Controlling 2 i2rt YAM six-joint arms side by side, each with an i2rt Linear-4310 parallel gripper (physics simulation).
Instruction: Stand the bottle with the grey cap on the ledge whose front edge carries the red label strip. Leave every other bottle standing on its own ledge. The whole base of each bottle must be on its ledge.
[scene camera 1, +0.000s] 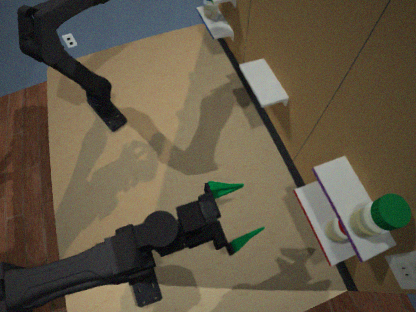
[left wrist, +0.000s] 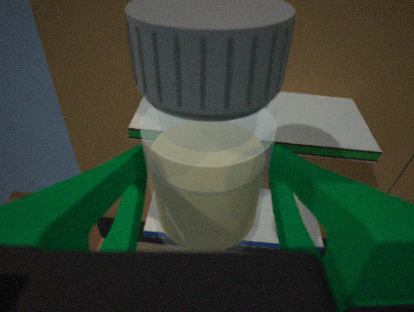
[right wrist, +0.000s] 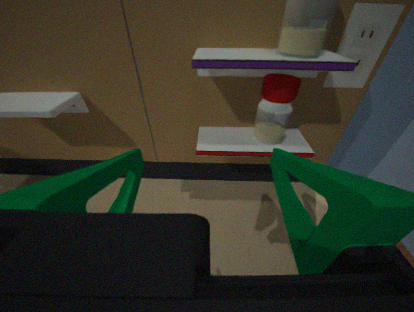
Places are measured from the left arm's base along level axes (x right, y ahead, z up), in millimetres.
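Pixels of known places: left gripper, fingertip midpoint: (left wrist: 207, 157); right gripper, fingertip midpoint: (scene camera 1: 253, 205) (right wrist: 206, 155); left arm's base, link origin: (scene camera 1: 106, 111).
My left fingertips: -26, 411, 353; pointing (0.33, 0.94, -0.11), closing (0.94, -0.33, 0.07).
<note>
Ahead of a thing's pixels: the offset from my left fingertips to its top centre, as dx, dy, dz. "spot": to the spot under its first point.
My left gripper (left wrist: 207, 157) is shut on the grey-capped bottle @[spot: -9, -19, +53] (left wrist: 210, 65), which is upright in the left wrist view, in front of and apart from a green-edged ledge @[+81, +100, -53] (left wrist: 325, 120). The ledge with the red label strip @[+816, -215, -193] (scene camera 1: 314, 210) (right wrist: 225, 140) is low on the wall. A red-capped bottle @[+847, -222, -88] (scene camera 1: 336, 231) (right wrist: 281, 90) stands on its right part in the right wrist view. A purple-edged ledge @[+816, -215, -53] (scene camera 1: 340, 185) (right wrist: 235, 55) sits above it, with a green-capped bottle @[+849, -237, +52] (scene camera 1: 391, 212) (right wrist: 302, 41) on it. My right gripper (scene camera 1: 253, 207) (right wrist: 206, 155) is open and empty, away from the red-strip ledge.
A blue-edged ledge @[+81, +100, -193] (scene camera 1: 220, 27) (left wrist: 300, 220) sits below the green-edged one, with a bottle @[spot: +78, +94, -158] (scene camera 1: 212, 11) on it. A white ledge @[+449, -58, -123] (scene camera 1: 264, 82) (right wrist: 40, 103) is on the wall between the two pairs. A wall outlet @[spot: +970, -238, -69] (scene camera 1: 405, 270) (right wrist: 367, 37) is beside the purple-edged ledge.
</note>
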